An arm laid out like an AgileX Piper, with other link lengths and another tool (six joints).
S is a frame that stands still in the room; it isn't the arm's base.
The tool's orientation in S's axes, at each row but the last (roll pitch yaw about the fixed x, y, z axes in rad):
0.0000 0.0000 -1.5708
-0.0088 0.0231 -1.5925
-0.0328 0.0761 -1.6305
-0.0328 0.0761 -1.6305
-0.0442 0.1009 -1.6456
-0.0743 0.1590 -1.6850
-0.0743 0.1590 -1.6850
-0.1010 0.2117 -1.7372
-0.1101 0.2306 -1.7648
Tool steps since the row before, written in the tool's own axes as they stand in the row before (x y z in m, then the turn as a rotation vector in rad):
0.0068 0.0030 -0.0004 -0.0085 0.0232 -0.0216
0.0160 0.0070 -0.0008 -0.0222 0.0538 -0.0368
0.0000 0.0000 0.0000 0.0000 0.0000 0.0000
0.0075 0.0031 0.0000 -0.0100 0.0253 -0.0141
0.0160 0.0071 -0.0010 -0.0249 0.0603 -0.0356
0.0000 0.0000 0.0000 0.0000 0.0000 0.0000
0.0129 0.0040 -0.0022 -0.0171 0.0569 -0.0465
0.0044 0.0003 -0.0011 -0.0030 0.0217 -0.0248
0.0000 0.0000 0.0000 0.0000 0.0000 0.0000
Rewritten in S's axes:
0.0030 -0.0068 -0.0004 0.0232 0.0085 -0.0216
0.0066 -0.0161 -0.0012 0.0540 0.0219 -0.0367
0.0000 0.0000 0.0000 0.0000 0.0000 0.0000
0.0026 -0.0076 -0.0007 0.0254 0.0096 -0.0141
0.0058 -0.0163 -0.0029 0.0606 0.0242 -0.0355
0.0000 0.0000 0.0000 0.0000 0.0000 0.0000
0.0024 -0.0127 -0.0045 0.0558 0.0187 -0.0472
-0.0005 -0.0040 -0.0020 0.0202 0.0053 -0.0256
0.0000 0.0000 0.0000 0.0000 0.0000 0.0000

